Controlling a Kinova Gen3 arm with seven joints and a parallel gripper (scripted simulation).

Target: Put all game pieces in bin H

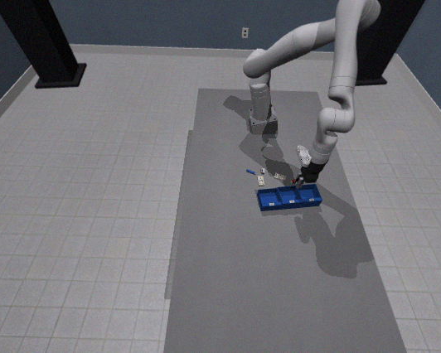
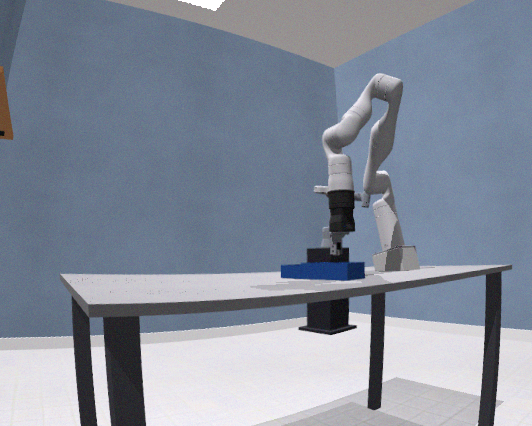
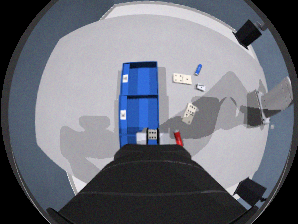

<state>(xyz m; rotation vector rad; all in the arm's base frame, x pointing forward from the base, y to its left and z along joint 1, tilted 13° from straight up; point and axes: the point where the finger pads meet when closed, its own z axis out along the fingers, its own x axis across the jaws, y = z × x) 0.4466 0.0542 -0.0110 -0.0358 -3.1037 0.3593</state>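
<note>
My hand is 60 mm past the red cylinder, 30 mm to the right of it and 80 mm above it. The rest, counted from my hand: die 10 mm below; then blue three-compartment bin 30 mm ahead, 30 mm to the right, 60 mm below; then grey-white piece 130 mm behind, 110 mm to the right, 80 mm below.
</note>
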